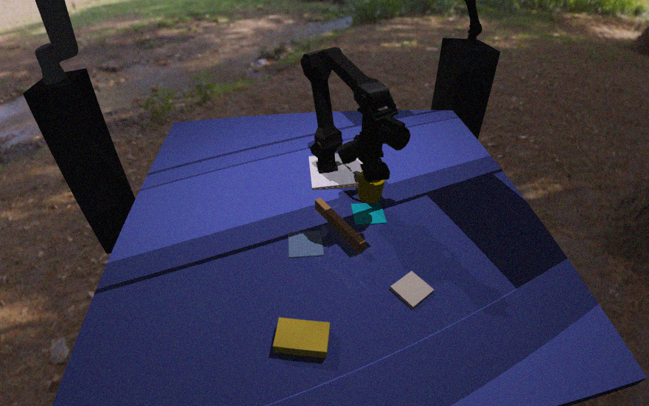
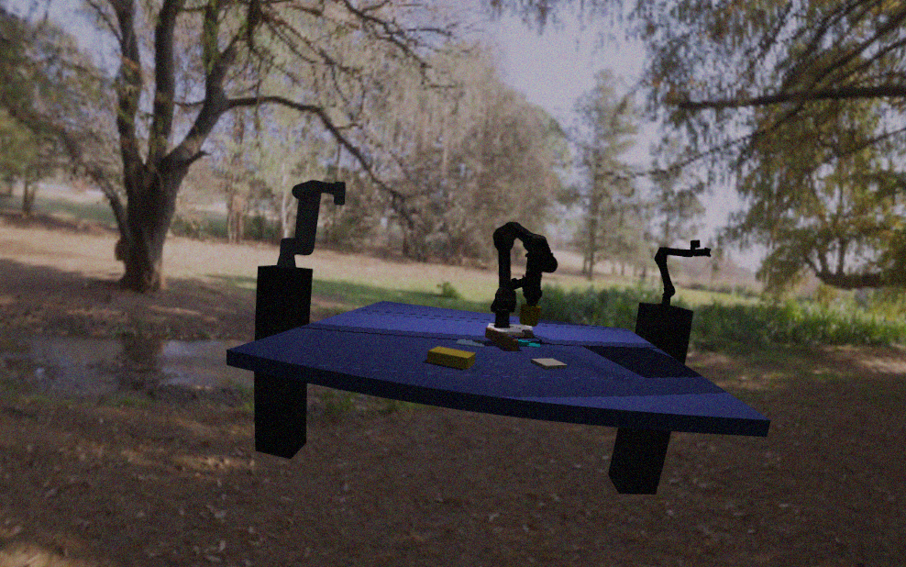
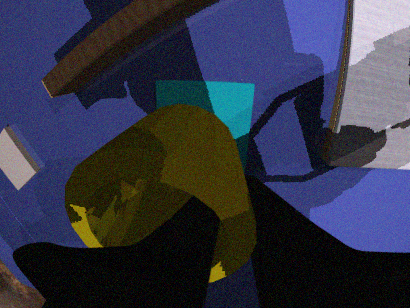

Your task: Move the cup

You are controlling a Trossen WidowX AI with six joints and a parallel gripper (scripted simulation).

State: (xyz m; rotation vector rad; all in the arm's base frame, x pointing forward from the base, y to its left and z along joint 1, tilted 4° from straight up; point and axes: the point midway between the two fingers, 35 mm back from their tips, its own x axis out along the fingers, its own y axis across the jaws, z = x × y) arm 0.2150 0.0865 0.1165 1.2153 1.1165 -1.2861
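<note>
The cyan pad lies 2 cm ahead of my gripper tip and 11 cm below it. Also, from my gripper tip: pale grey-blue pad 11 cm ahead, 19 cm to the right, 11 cm below; wooden bar 7 cm ahead, 10 cm to the right, 9 cm below; yellow cup 2 cm ahead.
</note>
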